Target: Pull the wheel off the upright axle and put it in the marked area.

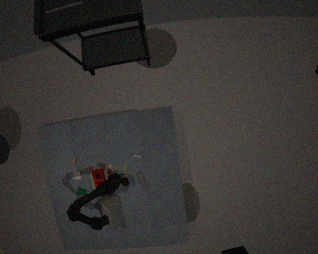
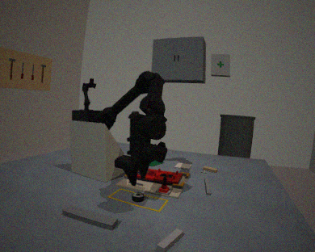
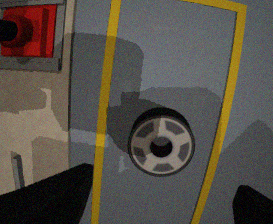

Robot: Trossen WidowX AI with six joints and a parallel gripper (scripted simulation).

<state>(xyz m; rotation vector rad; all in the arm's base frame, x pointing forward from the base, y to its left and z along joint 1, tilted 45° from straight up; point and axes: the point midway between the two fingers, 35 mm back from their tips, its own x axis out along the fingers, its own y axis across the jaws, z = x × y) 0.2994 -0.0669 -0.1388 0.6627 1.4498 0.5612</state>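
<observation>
Now: gripper tip 60 mm above the wheel. Also, from my gripper tip: upright axle 60 mm ahead, 90 mm to the left, 30 mm below; green patch 100 mm behind, 420 mm to the left, 60 mm below.
</observation>
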